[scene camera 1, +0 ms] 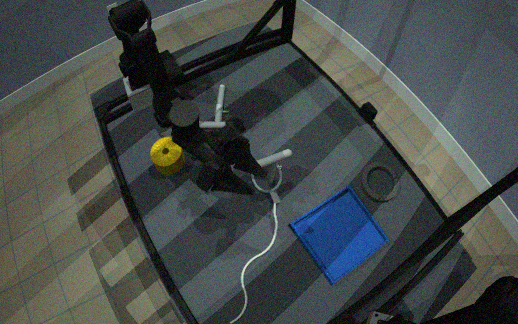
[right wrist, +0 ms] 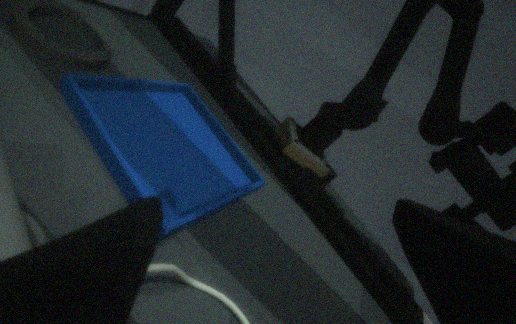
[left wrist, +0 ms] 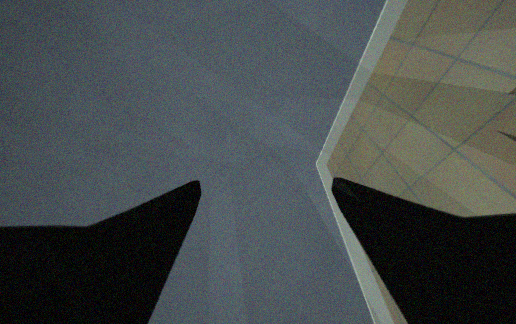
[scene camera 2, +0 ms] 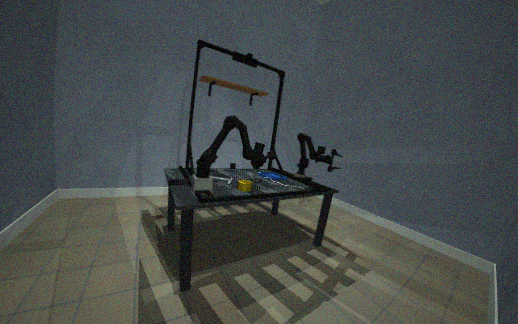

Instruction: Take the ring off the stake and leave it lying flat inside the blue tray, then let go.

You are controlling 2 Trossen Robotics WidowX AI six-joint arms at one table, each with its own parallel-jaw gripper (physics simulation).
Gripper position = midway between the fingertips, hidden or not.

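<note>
From scene camera 1, I can tell you there's a yellow spool (scene camera 1: 168, 158) resting on the table, plus a blue tray (scene camera 1: 339, 234) and my right gripper (scene camera 1: 259, 184). In the right wrist view I see the tray again (right wrist: 156, 138), and my right gripper too (right wrist: 280, 210), but the spool is out of frame in the right wrist view. My left gripper (left wrist: 266, 185) is open and holds nothing, and the spool is out of frame in the left wrist view as well.
</note>
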